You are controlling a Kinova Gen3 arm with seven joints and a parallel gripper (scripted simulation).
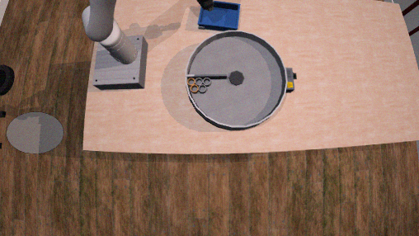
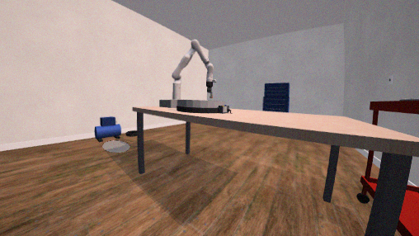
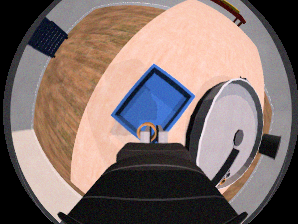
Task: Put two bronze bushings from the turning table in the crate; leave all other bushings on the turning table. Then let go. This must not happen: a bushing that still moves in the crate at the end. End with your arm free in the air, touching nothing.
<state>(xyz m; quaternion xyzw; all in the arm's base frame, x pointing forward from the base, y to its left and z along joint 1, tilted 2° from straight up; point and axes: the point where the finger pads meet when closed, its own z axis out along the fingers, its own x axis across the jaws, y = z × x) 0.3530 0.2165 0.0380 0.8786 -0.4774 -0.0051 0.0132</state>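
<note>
Now: hand 4 cm short of the blue crate, 3 cm to the right of it and 12 cm above it. The rest, counted from my hand: grey turning table (12 cm ahead, 30 cm to the right, 9 cm below).
</note>
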